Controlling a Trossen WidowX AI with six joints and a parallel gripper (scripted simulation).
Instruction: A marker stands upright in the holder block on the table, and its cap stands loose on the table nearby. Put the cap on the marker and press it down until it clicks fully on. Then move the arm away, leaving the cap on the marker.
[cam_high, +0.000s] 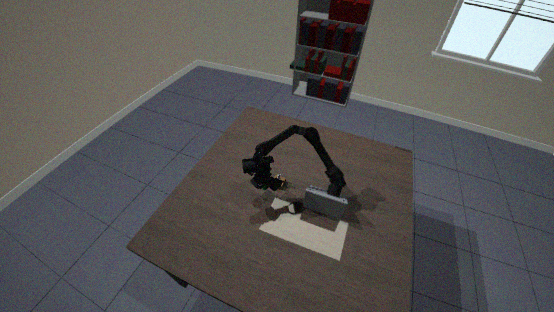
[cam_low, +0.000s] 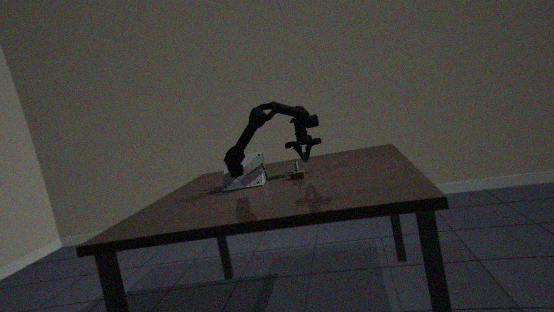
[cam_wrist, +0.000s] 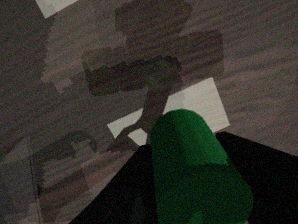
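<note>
The marker is 100 mm to the right of my gripper tip and 50 mm behind it. Round my gripper tip: green cap 10 mm above; holder block 100 mm to the right, 60 mm below, 50 mm behind.
</note>
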